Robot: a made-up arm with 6 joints.
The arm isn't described. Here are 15 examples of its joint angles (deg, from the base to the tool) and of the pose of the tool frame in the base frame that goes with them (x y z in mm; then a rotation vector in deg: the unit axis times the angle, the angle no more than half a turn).
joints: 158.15 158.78 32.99 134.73 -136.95 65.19
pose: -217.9 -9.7 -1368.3 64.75 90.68 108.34
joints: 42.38 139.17 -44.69 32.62 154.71 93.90
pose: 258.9 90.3 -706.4 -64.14 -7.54 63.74
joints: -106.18 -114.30 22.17 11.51 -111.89 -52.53
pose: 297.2 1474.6 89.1 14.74 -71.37 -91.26
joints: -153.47 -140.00 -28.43 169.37 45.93 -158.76
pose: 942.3 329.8 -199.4 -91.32 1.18 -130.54
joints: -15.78 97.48 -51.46 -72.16 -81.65 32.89
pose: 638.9 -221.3 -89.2 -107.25 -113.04 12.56
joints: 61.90 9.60 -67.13 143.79 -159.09 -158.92
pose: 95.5 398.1 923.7 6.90 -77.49 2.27
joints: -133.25 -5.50 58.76 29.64 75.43 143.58
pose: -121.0 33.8 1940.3 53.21 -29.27 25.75
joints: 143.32 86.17 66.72 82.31 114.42 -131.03
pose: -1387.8 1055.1 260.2 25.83 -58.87 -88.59
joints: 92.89 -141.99 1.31 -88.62 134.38 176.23
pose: 58.0 -1088.5 -290.9 53.61 43.97 20.65
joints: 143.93 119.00 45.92 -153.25 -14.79 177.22
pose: -998.1 585.6 -871.0 -83.47 1.52 143.38
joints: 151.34 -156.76 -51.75 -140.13 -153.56 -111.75
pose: 420.5 -341.8 -334.3 113.77 -15.81 -120.46
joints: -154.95 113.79 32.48 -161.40 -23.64 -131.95
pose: -982.0 -592.9 -779.3 39.05 72.34 -93.44
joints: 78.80 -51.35 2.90 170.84 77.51 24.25
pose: -249.4 -609.0 1431.2 104.72 108.94 -4.69
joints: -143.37 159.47 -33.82 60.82 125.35 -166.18
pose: 59.5 122.0 -876.3 -62.88 88.55 -29.92
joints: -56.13 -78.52 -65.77 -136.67 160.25 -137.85
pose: -280.3 584.6 508.0 56.65 145.32 -20.97
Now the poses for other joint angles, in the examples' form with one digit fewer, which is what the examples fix.
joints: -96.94 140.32 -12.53 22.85 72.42 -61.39
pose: -156 -302 -975 119.1 13.5 -86.6
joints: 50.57 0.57 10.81 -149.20 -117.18 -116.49
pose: 262 492 1470 5.5 -135.2 -18.8
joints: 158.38 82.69 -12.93 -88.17 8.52 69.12
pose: -941 377 -126 -106.1 29.1 95.7
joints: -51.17 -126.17 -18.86 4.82 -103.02 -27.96
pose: -814 808 31 24.9 -18.1 -53.5
